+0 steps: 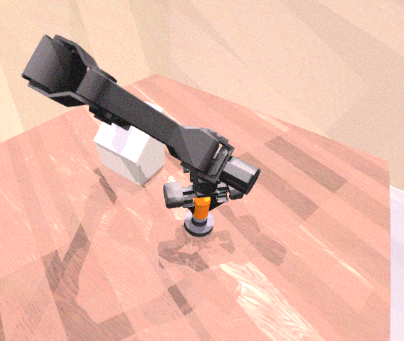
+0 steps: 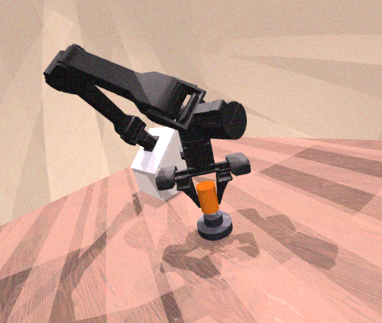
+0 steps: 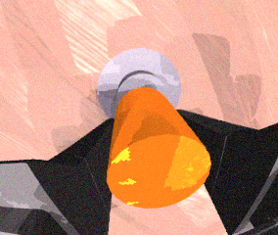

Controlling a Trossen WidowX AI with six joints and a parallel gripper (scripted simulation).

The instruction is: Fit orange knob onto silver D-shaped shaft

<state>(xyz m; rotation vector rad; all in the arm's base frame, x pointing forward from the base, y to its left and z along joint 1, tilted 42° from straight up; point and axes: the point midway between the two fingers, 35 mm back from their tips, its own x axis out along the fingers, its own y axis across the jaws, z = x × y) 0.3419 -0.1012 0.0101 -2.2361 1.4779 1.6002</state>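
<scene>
Now: the orange knob 30 mm above my gripper tip. The rest, counted from my gripper tip: round pedestal (10 mm to the left, 40 mm below).
</scene>
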